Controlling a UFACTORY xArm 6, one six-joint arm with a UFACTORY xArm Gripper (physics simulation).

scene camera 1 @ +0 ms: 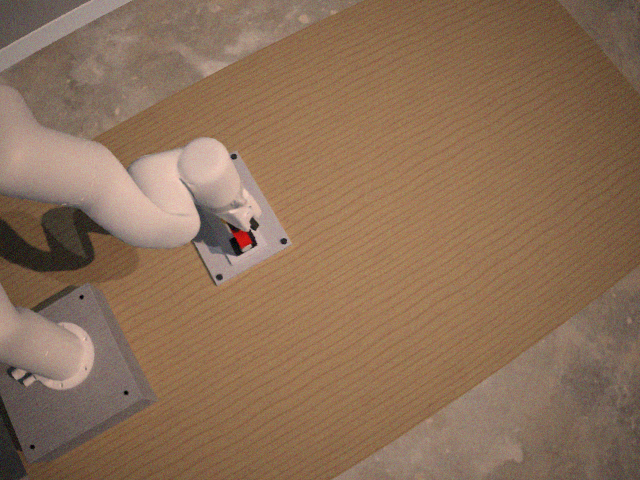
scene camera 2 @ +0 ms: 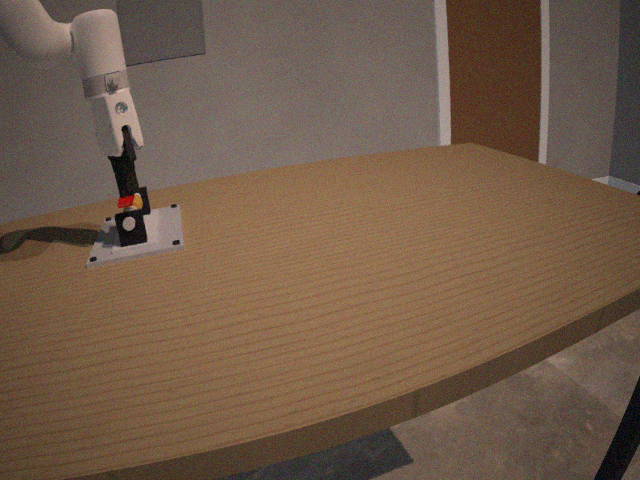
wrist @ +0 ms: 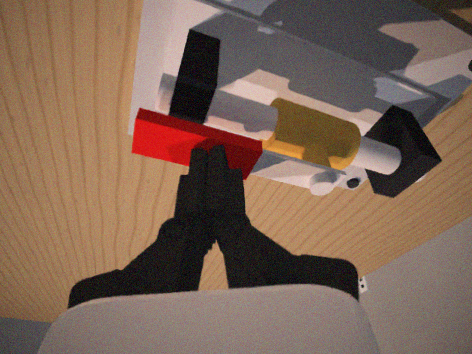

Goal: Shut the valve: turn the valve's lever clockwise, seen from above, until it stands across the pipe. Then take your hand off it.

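Note:
The valve's red lever (scene camera 1: 242,238) (scene camera 2: 125,201) (wrist: 160,142) lies along the pipe (wrist: 240,117), roughly parallel to it and above one black support block (scene camera 2: 130,227) (wrist: 197,75). The yellow valve body (wrist: 320,130) sits mid-pipe. My gripper (scene camera 2: 130,194) (wrist: 213,166) is shut with nothing between the fingers. Its tips are low at the lever and overlap its long side in the wrist view; whether they touch it I cannot tell. In scene camera 1 the hand hides the valve body and most of the fingers.
The valve stands on a pale grey plate (scene camera 1: 273,227) (scene camera 2: 168,227) with dark bolts at its corners, on the wooden table (scene camera 1: 413,206) (scene camera 2: 361,258). A second black block (wrist: 400,150) holds the pipe's other end. The arm's grey base plate (scene camera 1: 111,408) is at the lower left in scene camera 1.

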